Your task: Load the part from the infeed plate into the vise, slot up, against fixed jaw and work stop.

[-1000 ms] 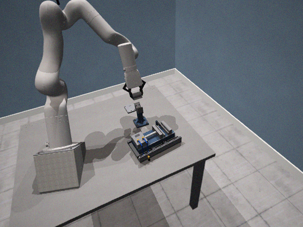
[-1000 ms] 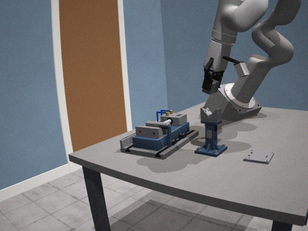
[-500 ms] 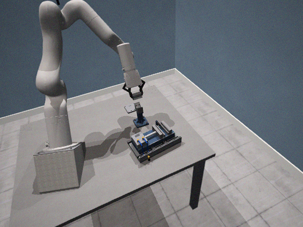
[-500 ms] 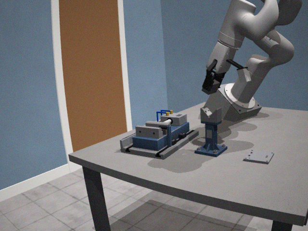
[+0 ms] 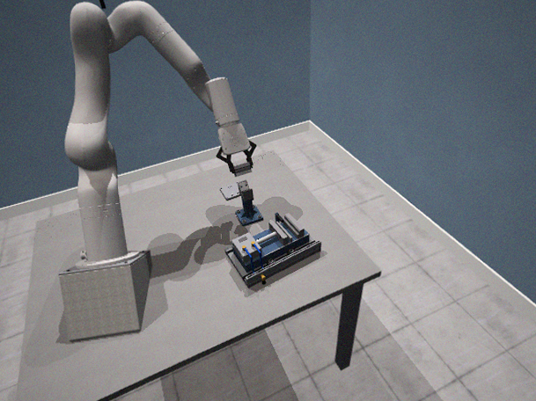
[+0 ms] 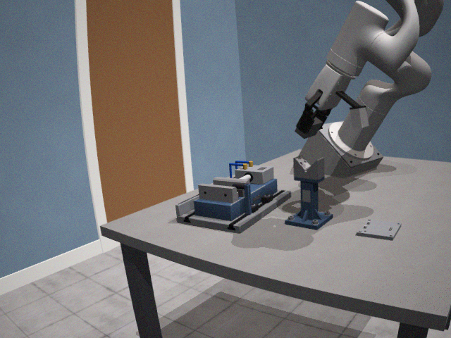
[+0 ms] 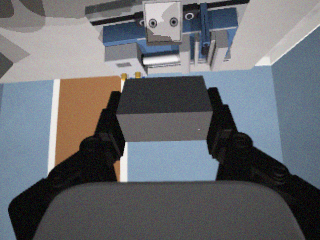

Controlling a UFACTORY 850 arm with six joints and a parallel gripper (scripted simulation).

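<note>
My hand is 1 cm to the left of the part and 1 cm above it. The rest, counted from my hand: moving jaw 8 cm ahead, 21 cm to the right, 17 cm below; then white cylinder rod 3 cm ahead, 22 cm to the right, 17 cm below; then work stop 10 cm ahead, 16 cm to the right, 16 cm below.
</note>
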